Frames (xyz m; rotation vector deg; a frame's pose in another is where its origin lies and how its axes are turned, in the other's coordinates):
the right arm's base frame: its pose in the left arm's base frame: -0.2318 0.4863 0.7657 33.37 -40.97 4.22
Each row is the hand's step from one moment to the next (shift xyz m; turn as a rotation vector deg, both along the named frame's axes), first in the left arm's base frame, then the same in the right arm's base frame.
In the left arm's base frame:
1: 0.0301 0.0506 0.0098 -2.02 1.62 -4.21
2: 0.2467 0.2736 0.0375 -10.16 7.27 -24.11
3: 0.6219 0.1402 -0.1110 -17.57 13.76 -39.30
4: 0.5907 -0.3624 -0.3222 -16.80 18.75 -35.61
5: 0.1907 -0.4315 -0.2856 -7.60 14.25 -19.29
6: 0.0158 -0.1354 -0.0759 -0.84 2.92 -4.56
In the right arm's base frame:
1: 0.0225 0.0394 -0.0387 -4.43 -0.13 -2.19
2: 0.1757 0.1842 -0.2690 -24.03 -2.81 -12.33
3: 0.3834 -0.0954 -0.5125 -40.18 -2.72 -20.51
4: 0.2905 -0.6104 -0.3564 -37.90 3.03 -21.37
5: 0.0190 -0.5480 -0.0589 -19.92 4.69 -14.63
6: -0.0187 -0.1541 0.0161 -3.92 0.49 -3.79

